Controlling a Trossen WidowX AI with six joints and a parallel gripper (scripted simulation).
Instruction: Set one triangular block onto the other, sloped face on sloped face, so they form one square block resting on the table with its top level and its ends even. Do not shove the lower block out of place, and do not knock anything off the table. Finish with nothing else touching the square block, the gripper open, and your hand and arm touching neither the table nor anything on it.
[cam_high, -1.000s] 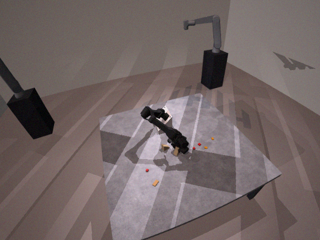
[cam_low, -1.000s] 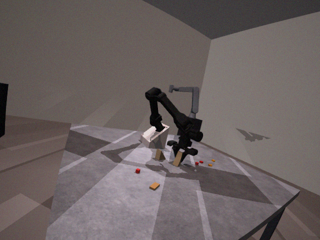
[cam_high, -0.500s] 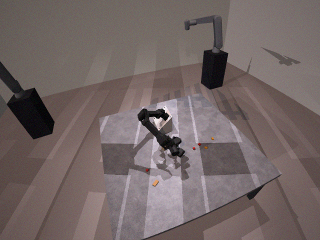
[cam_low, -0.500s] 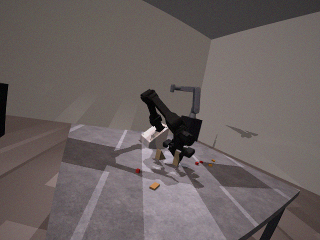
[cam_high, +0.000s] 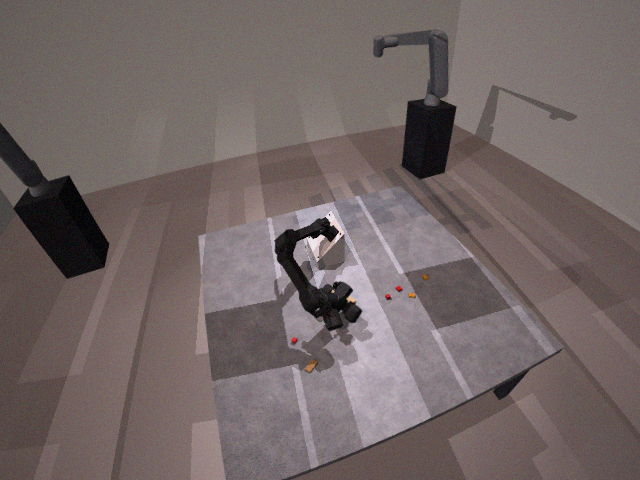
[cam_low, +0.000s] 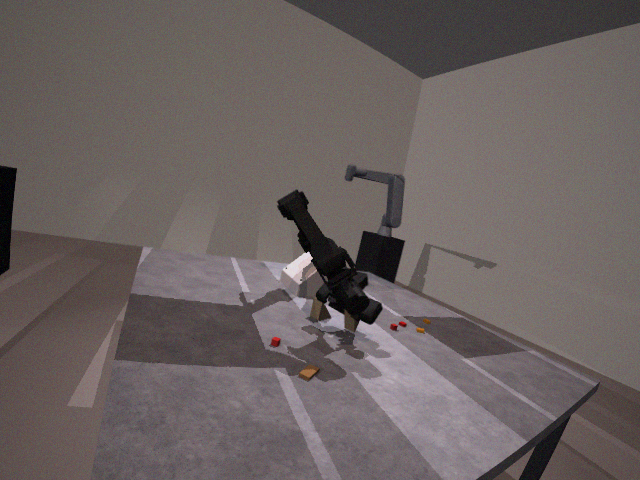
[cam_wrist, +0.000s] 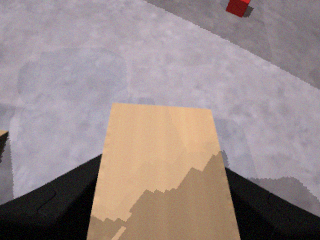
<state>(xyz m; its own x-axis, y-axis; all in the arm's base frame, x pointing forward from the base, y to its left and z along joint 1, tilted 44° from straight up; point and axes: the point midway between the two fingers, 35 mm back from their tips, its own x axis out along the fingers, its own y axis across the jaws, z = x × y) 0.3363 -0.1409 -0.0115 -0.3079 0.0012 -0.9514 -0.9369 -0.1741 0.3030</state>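
Right now the tan wooden block is 1 cm above my gripper tip. Round my gripper tip: flat tan piece 24 cm to the right, 17 cm ahead, 4 cm below.
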